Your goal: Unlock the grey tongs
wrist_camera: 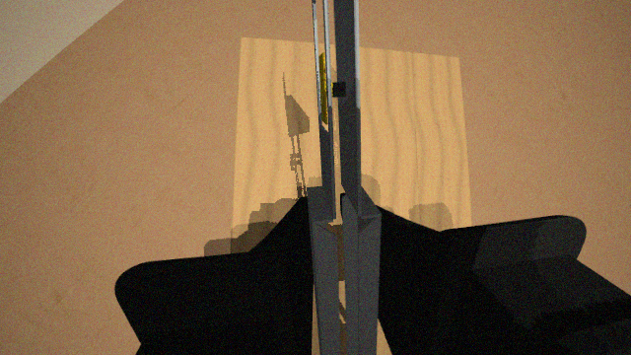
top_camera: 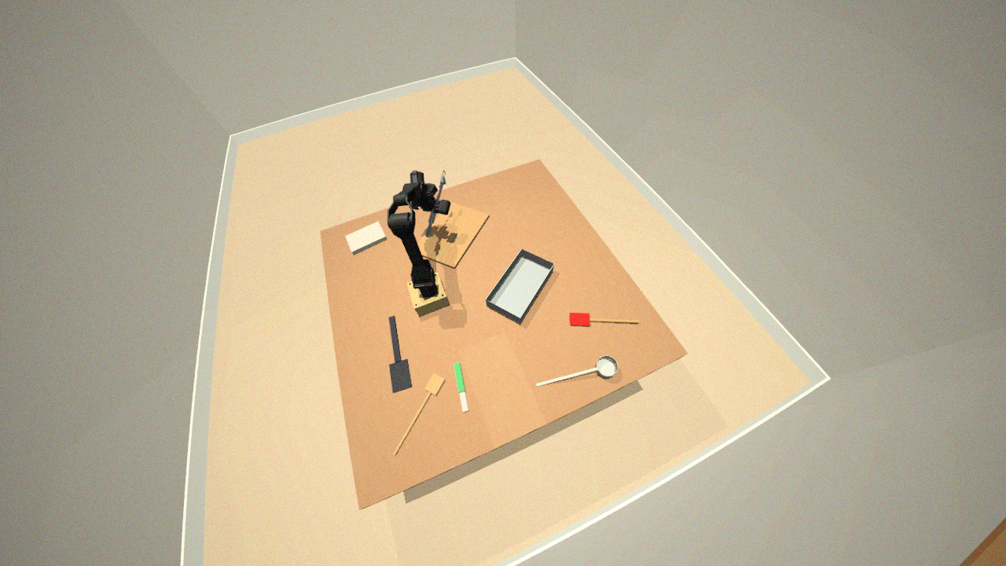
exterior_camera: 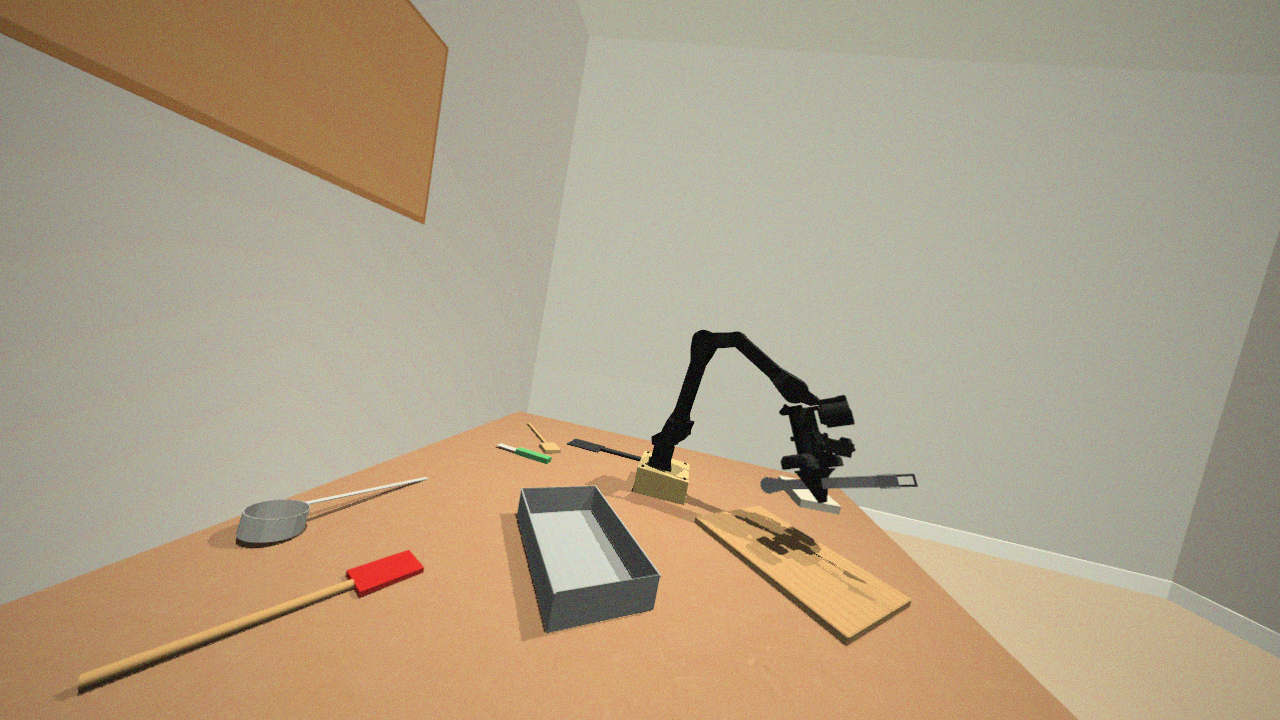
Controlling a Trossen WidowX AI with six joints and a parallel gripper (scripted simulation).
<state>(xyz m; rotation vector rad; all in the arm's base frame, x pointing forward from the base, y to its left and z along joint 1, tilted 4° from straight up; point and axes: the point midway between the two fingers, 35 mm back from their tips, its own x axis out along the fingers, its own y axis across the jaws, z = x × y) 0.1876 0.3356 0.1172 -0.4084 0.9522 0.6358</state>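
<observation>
My gripper tip is now 2 cm short of the wooden board, 5 cm to the left of it and 12 cm above it. From my gripper tip the other things lie so: black spatula (43 cm behind, 52 cm to the right, 13 cm below); then grey roasting tin (16 cm ahead, 50 cm to the right, 10 cm below); then white block (38 cm behind, 14 cm to the left, 12 cm below).
</observation>
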